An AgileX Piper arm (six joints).
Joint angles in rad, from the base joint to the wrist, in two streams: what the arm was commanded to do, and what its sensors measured. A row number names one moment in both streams.
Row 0, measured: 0.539 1.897 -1.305 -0.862 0.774 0.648
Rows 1 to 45, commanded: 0.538 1.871 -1.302 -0.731 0.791 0.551; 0.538 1.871 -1.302 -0.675 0.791 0.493; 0.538 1.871 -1.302 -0.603 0.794 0.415; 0.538 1.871 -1.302 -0.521 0.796 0.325; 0.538 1.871 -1.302 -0.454 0.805 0.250; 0.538 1.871 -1.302 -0.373 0.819 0.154; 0.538 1.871 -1.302 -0.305 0.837 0.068; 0.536 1.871 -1.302 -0.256 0.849 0.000; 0.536 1.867 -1.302 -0.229 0.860 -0.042; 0.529 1.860 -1.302 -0.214 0.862 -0.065; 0.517 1.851 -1.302 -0.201 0.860 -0.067; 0.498 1.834 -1.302 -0.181 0.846 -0.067; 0.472 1.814 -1.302 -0.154 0.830 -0.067; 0.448 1.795 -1.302 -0.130 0.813 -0.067; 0.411 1.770 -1.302 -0.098 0.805 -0.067; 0.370 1.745 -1.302 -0.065 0.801 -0.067; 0.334 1.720 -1.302 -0.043 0.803 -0.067; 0.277 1.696 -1.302 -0.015 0.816 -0.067; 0.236 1.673 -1.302 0.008 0.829 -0.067; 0.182 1.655 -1.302 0.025 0.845 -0.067; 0.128 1.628 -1.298 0.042 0.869 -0.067; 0.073 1.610 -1.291 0.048 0.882 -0.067; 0.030 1.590 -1.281 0.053 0.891 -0.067; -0.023 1.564 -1.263 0.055 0.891 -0.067; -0.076 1.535 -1.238 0.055 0.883 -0.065; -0.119 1.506 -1.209 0.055 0.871 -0.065; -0.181 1.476 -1.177 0.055 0.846 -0.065; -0.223 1.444 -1.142 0.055 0.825 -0.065; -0.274 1.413 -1.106 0.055 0.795 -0.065; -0.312 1.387 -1.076 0.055 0.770 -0.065; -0.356 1.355 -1.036 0.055 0.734 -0.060; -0.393 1.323 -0.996 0.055 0.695 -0.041; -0.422 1.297 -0.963 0.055 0.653 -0.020; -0.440 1.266 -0.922 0.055 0.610 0.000; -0.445 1.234 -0.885 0.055 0.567 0.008; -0.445 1.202 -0.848 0.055 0.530 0.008; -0.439 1.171 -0.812 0.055 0.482 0.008; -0.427 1.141 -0.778 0.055 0.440 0.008; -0.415 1.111 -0.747 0.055 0.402 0.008; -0.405 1.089 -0.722 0.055 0.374 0.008; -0.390 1.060 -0.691 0.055 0.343 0.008; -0.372 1.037 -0.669 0.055 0.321 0.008; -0.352 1.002 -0.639 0.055 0.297 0.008; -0.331 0.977 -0.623 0.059 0.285 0.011; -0.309 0.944 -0.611 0.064 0.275 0.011
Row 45, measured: -0.372 1.045 -0.674 0.052 0.353 0.007
